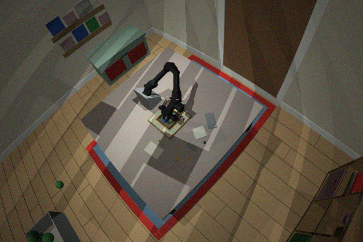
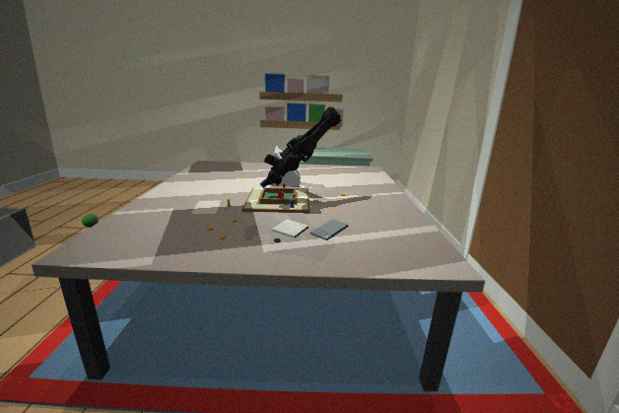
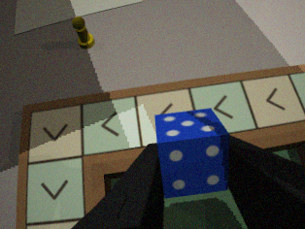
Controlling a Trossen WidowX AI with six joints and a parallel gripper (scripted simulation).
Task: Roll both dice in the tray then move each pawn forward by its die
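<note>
The red pawn is 12 cm behind my gripper tip, 10 cm to the left of it and 6 cm below it. Also, from my gripper tip: black token: 38 cm ahead, 8 cm below, 4 cm to the left; blue pawn: 12 cm to the left, 11 cm ahead, 6 cm below; pale sheet: 25 cm to the right, 8 cm below, 5 cm ahead.
</note>
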